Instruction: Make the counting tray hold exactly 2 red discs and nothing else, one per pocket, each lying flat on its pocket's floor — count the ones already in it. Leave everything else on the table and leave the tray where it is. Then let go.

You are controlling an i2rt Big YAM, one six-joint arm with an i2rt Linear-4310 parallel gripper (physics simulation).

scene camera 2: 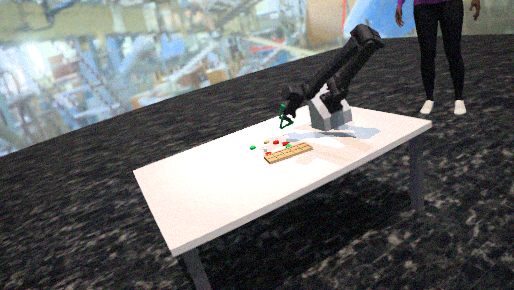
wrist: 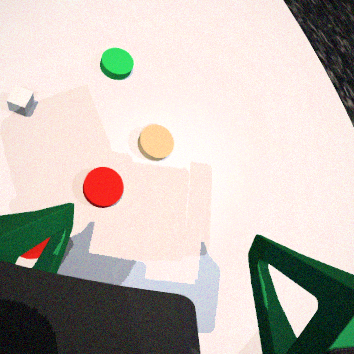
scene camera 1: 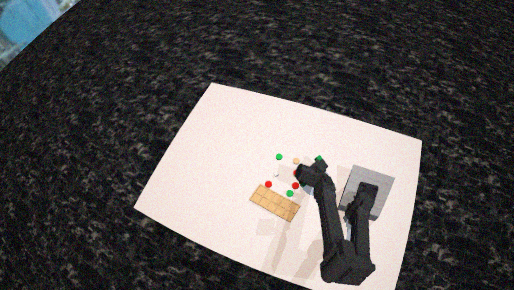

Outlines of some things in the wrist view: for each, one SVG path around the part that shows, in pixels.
The gripper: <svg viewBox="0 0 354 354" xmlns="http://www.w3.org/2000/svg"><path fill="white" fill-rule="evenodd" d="M255 234L247 252L262 354L354 354L354 274L301 254L261 234ZM268 264L312 294L317 300L315 313L297 338L278 300ZM0 215L0 354L200 354L195 306L188 297L178 293L129 287L56 273L73 227L74 203L66 202L33 211ZM49 237L32 267L15 264L20 255Z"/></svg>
A tan disc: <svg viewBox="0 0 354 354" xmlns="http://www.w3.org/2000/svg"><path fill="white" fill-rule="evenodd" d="M150 124L138 135L137 147L145 158L158 161L165 158L172 151L173 137L165 127L158 124Z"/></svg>
